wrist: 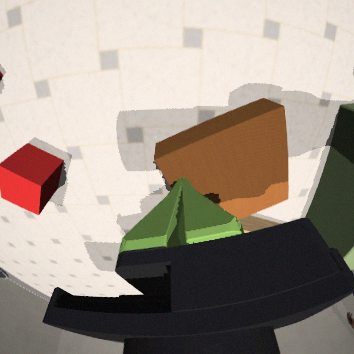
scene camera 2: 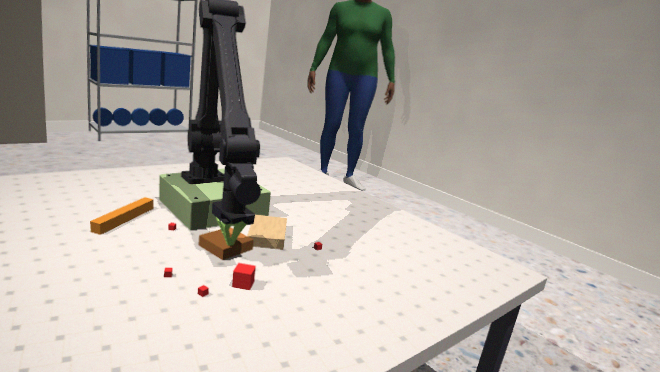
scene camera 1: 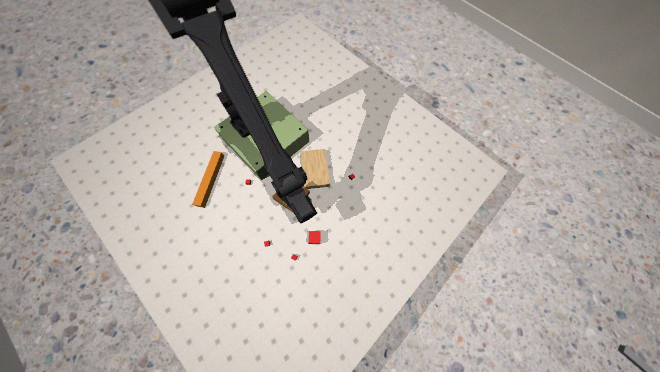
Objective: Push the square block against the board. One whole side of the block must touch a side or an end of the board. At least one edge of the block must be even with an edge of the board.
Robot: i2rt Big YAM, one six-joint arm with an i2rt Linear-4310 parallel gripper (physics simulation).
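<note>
The square block, orange-brown and flat, lies on the table, turned at an angle to the board. The board, light wood, lies beside it; one block corner is close to the board, and I cannot tell whether they touch. My gripper is shut and empty, pointing down. Its green tips are at or just above the block's top; contact is unclear. In scene camera 1, the wrist hides the fingers and much of the block. In the wrist view, the gripper hides most of the board.
A red cube stands near the block. Several tiny red cubes lie around, one to the board's right. The green arm base is behind. An orange bar lies left.
</note>
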